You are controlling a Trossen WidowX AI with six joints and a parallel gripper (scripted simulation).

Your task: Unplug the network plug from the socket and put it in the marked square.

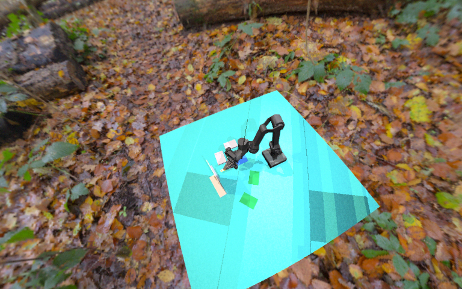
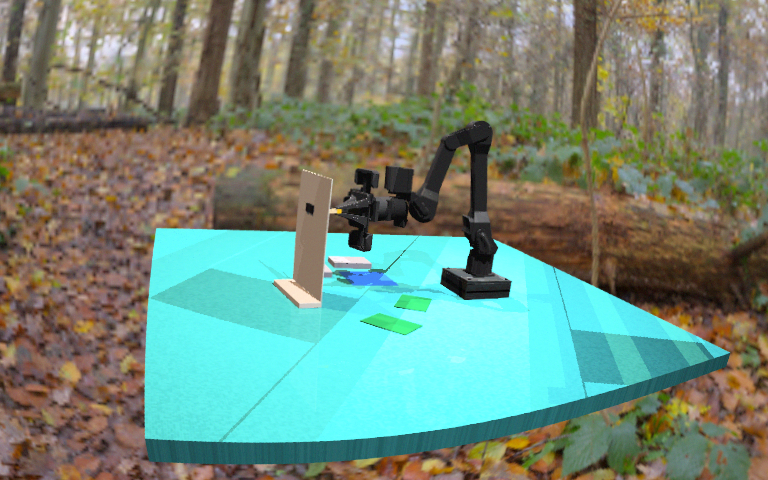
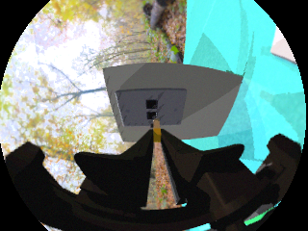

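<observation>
Now: the blue square 19 cm below my gripper tip, 15 cm behind it and 11 cm to the right of it. The rest, counted from my gripper tip: network plug (1 cm ahead); tan upright panel (7 cm below, 7 cm ahead).
</observation>
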